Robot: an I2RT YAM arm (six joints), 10 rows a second.
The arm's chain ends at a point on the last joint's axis. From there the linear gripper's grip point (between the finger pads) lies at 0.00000 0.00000 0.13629 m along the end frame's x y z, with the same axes.
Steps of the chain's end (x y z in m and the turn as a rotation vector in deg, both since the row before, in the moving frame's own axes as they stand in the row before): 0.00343, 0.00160, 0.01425, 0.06, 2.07, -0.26; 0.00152, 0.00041, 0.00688, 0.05, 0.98, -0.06; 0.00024, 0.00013, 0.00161, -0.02, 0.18, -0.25; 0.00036, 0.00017, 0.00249, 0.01, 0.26, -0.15; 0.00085, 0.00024, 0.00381, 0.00, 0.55, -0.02; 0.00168, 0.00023, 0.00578, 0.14, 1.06, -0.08
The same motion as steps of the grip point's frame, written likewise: 0.00835, 0.00145, 0.01416, 0.06, 2.07, -0.26; 0.00385, 0.00029, 0.00686, 0.05, 0.98, -0.06; 0.00067, 0.00018, 0.00161, -0.02, 0.18, -0.25; 0.00098, 0.00015, 0.00249, 0.01, 0.26, -0.15; 0.00216, 0.00024, 0.00380, 0.00, 0.55, -0.02; 0.00420, -0.00010, 0.00576, 0.14, 1.06, -0.08
